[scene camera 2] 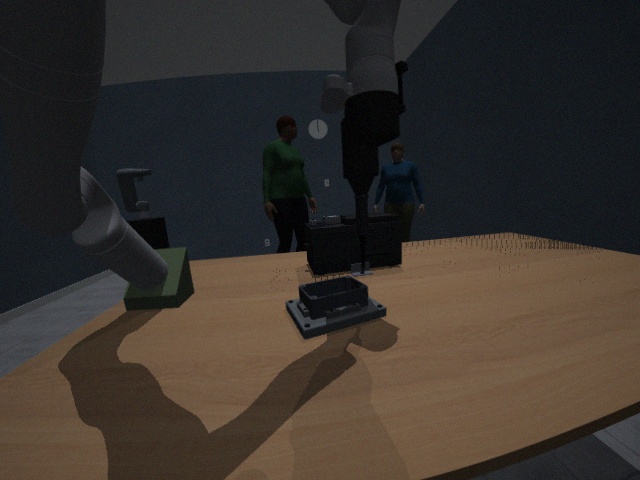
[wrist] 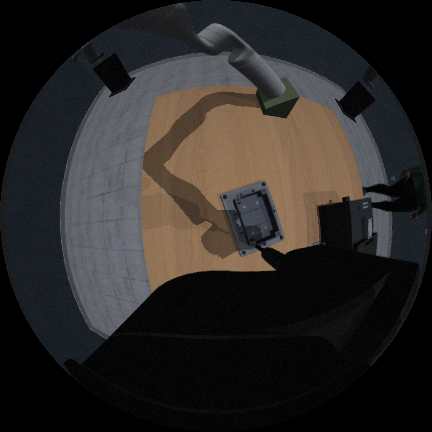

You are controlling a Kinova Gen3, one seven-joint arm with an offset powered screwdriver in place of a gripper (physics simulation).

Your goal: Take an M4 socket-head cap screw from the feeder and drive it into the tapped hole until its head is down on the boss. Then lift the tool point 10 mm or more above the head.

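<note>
The powered screwdriver [scene camera 2: 362,271] [wrist: 258,245] points down, its tip close above the corner of the dark open-topped housing [scene camera 2: 336,301] [wrist: 272,215]. The housing sits on a grey base plate [scene camera 2: 316,327] [wrist: 227,198] with holes at its corners. Whether the tip touches the housing, or carries a screw, is too small and dark to tell. The tapped hole and its boss cannot be made out for certain. The black feeder box [scene camera 2: 330,250] [wrist: 336,220] stands behind the housing in the scene view, with small light parts on top.
A small light bracket [scene camera 2: 356,268] [wrist: 318,244] stands at the feeder's foot, behind the tip in the scene view. The arm's base stands on a green block [scene camera 2: 181,276] [wrist: 280,108] at the table's edge. Two people stand beyond the wooden table [scene camera 2: 465,335] [wrist: 200,150].
</note>
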